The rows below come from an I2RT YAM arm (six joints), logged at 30 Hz.
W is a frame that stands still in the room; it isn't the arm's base.
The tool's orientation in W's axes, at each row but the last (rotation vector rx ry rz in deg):
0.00, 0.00, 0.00
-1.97, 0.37, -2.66
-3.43, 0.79, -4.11
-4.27, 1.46, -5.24
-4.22, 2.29, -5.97
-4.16, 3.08, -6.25
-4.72, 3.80, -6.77
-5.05, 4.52, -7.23
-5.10, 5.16, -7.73
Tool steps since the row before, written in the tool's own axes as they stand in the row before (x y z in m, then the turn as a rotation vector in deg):
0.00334, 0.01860, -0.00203, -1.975, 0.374, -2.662
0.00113, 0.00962, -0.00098, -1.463, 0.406, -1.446
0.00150, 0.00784, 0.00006, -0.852, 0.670, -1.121
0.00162, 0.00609, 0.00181, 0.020, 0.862, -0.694
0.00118, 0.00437, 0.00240, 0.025, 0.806, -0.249
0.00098, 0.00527, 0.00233, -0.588, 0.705, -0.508
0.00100, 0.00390, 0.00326, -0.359, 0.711, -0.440
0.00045, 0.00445, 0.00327, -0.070, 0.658, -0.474
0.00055, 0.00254, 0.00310, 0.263, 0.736, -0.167
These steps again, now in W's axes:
0.00334, 0.01860, -0.00203, -1.975, 0.374, -2.662
0.00157, 0.00952, -0.00132, -1.453, 0.424, -1.451
0.00206, 0.00770, -0.00043, -0.820, 0.662, -1.149
0.00221, 0.00603, 0.00131, 0.078, 0.803, -0.757
0.00173, 0.00438, 0.00202, 0.097, 0.779, -0.310
0.00167, 0.00528, 0.00188, -0.538, 0.729, -0.530
0.00167, 0.00399, 0.00285, -0.305, 0.712, -0.477
0.00126, 0.00461, 0.00280, -0.029, 0.620, -0.527
0.00117, 0.00269, 0.00279, 0.339, 0.676, -0.257

